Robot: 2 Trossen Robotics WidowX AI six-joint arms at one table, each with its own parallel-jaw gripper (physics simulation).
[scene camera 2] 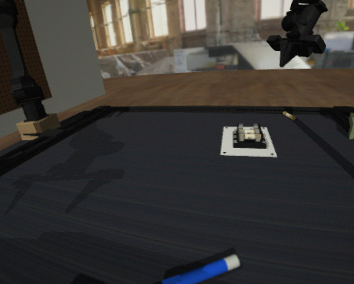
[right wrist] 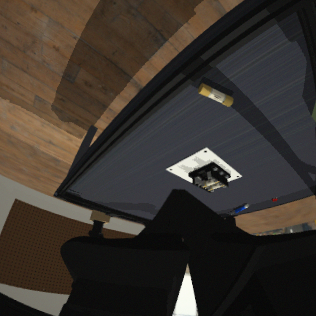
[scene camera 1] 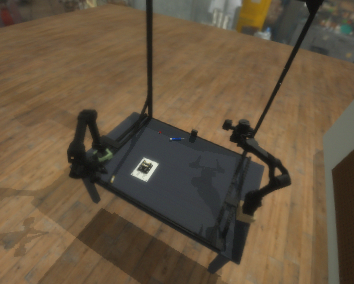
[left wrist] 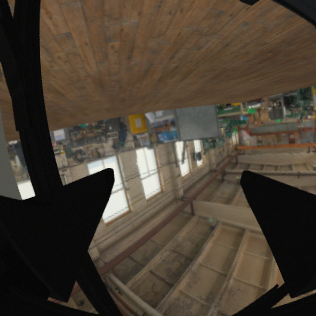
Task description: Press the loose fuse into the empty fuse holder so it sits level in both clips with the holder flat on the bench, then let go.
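Pixels of known places: left gripper, fingertip midpoint: (scene camera 1: pixel 236 122) (left wrist: pixel 178 175); right gripper, fingertip midpoint: (scene camera 2: pixel 280 66) (right wrist: pixel 177 194) (scene camera 1: pixel 107 173); left arm's base, link origin: (scene camera 2: pixel 36 118) (right wrist: pixel 98 221) (scene camera 1: pixel 248 209); right arm's base, link origin: (scene camera 1: pixel 102 153).
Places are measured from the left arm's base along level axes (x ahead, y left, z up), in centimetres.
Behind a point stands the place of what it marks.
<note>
The loose fuse (scene camera 1: pixel 112 178) @[x 87.2, y 3.7, z -4.9 cm] (scene camera 2: pixel 288 115) @[x 86.8, y 3.4, z -5.3 cm] (right wrist: pixel 215 94) @[x 87.3, y 4.3, z -5.0 cm], a small yellow-capped cylinder, lies on the dark table (scene camera 1: pixel 181 186) @[x 42.5, y -6.4, z -6.2 cm] near its left edge. The black fuse holder (scene camera 1: pixel 145 167) @[x 70.4, y -12.1, z -5.2 cm] (scene camera 2: pixel 249 141) @[x 70.5, y -14.6, z -5.3 cm] (right wrist: pixel 210 176) @[x 73.4, y -9.4, z -3.0 cm] sits flat on a white plate (scene camera 1: pixel 137 174) @[x 73.5, y -5.4, z -6.1 cm] (scene camera 2: pixel 229 149) @[x 65.3, y -16.9, z -6.1 cm] (right wrist: pixel 185 164) @[x 70.2, y -4.7, z -6.1 cm]; pale cylinders show between its clips. My right gripper (scene camera 1: pixel 102 168) @[x 84.9, y 9.1, z 9.4 cm] (scene camera 2: pixel 283 62) @[x 84.9, y 9.1, z 9.4 cm] (right wrist: pixel 177 194) @[x 84.9, y 9.1, z 9.4 cm] is shut and empty, raised above and beyond the fuse. My left gripper (scene camera 1: pixel 227 124) (left wrist: pixel 178 175) @[x 19.0, y -40.8, z 29.7 cm] is open and empty, held high at the far right, facing away from the table.
A blue marker (scene camera 1: pixel 178 138) @[x 56.4, y -48.1, z -5.0 cm] (scene camera 2: pixel 201 269) @[x 58.8, y -47.2, z -4.9 cm] (right wrist: pixel 241 208) @[x 59.3, y -46.6, z -5.2 cm] and a small black block (scene camera 1: pixel 193 136) @[x 45.5, y -55.9, z -4.7 cm] lie at the table's back edge, with a red dot (scene camera 1: pixel 160 132) @[x 72.8, y -50.3, z -5.7 cm] (right wrist: pixel 274 199) @[x 73.1, y -50.4, z -5.6 cm] nearby. A black frame post (scene camera 1: pixel 149 56) @[x 87.2, y -63.7, z 50.4 cm] rises at the back corner.
</note>
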